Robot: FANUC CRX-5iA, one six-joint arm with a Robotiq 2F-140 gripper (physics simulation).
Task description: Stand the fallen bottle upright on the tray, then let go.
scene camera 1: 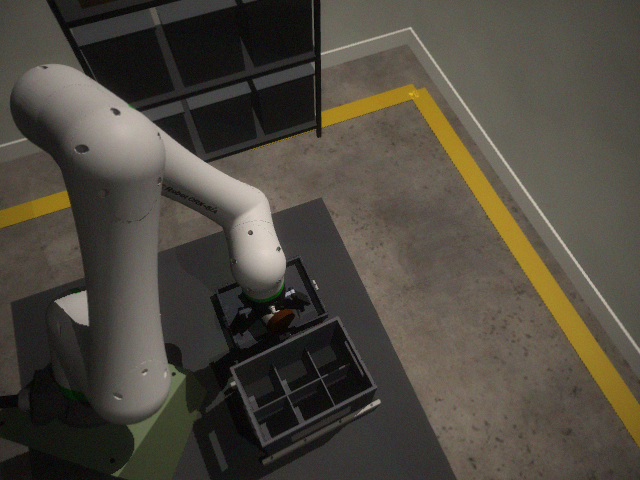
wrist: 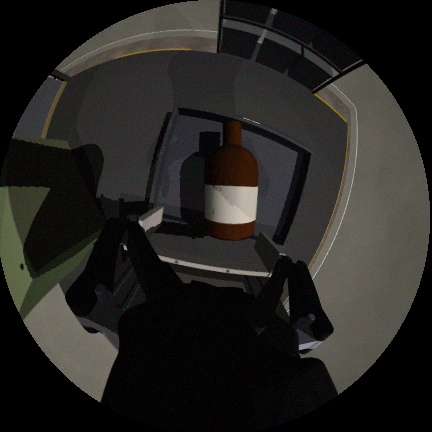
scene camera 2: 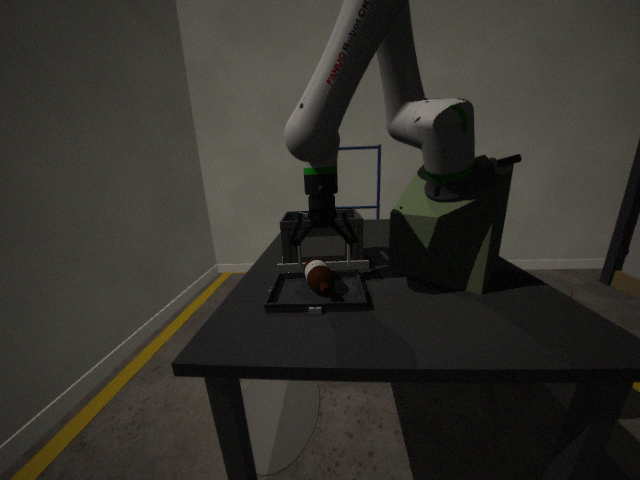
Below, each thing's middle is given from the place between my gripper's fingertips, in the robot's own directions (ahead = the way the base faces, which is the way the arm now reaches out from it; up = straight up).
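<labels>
So you can picture it, the pale rail [wrist: 165,254] is 4 cm below my hand, 3 cm ahead of it and 8 cm to the right of it. There's a brown bottle [scene camera 2: 321,280] too, and that one's 1 cm below my hand and 7 cm to the left of it.
</labels>
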